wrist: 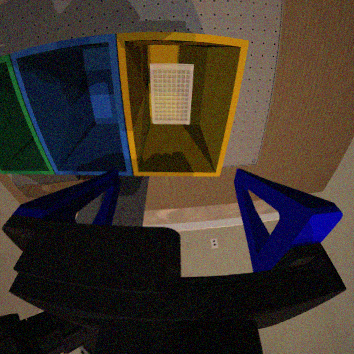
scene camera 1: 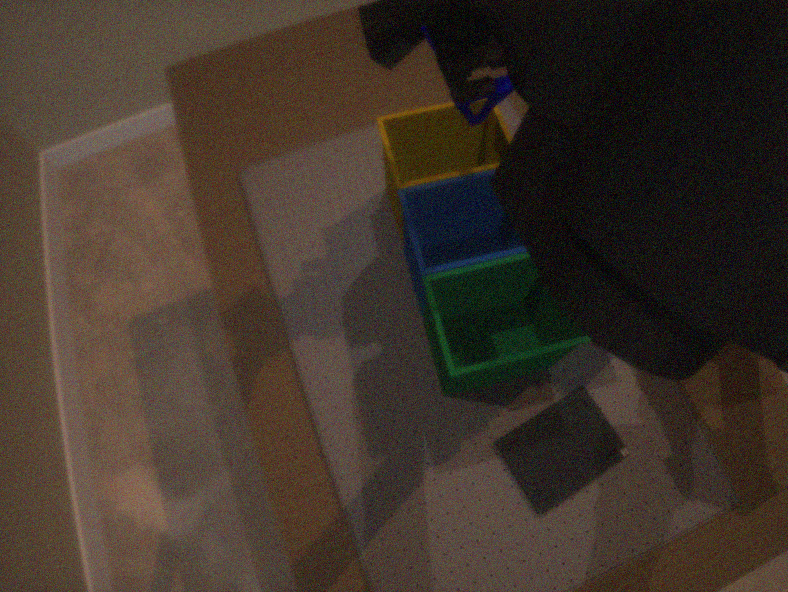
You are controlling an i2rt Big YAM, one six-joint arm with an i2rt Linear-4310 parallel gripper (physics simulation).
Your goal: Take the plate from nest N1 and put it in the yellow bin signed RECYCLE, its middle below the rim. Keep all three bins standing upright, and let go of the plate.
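Frame: origin at the arm's base, x ahead, y left, z up, level; millimetres.
Seen in the pictures: gripper, fingertip midpoint: (wrist: 176, 175) (scene camera 1: 462, 94).
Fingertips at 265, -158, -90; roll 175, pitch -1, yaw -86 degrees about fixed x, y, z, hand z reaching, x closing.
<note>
Pixels of each thing's top centre, then the offset from my fingertips to it, as dx, dy, dz. "*": a spot on its surface instead. Level surfaces: height alone.
- yellow bin, middle of its top: (wrist: 179, 117) (scene camera 1: 447, 138) +13, -5, -89
- blue bin, middle of its top: (scene camera 1: 475, 215) (wrist: 73, 119) +9, +127, -89
- green bin, middle of its top: (scene camera 1: 507, 307) +5, +258, -89
- dark grey rectangular piece, surface spot: (scene camera 1: 560, 452) * -58, +440, -257
- dotted mat, its level: dz -268
The pale, gridded plate (wrist: 171, 94) is inside the yellow bin (scene camera 1: 433, 143) (wrist: 217, 95), well below the rim in the wrist view. It does not show in the scene view. The yellow bin stands upright; its RECYCLE sign does not show. My gripper (wrist: 176, 175) is open, its two blue fingers wide apart with nothing between them. It is apart from the plate, above and beside the near edge of the yellow bin. In the scene view part of its blue fingers shows by the bin's far rim, and the arm hides the bin's right side. Nest N1 cannot be made out.
The blue bin (scene camera 1: 452, 219) (wrist: 55, 100) and green bin (scene camera 1: 477, 299) (wrist: 12, 125) stand upright in a row with the yellow one. A dark grey rectangular piece (scene camera 1: 560, 452) lies on the dotted mat (scene camera 1: 484, 522) near the green bin. The black arm (scene camera 1: 649, 191) covers the upper right.
</note>
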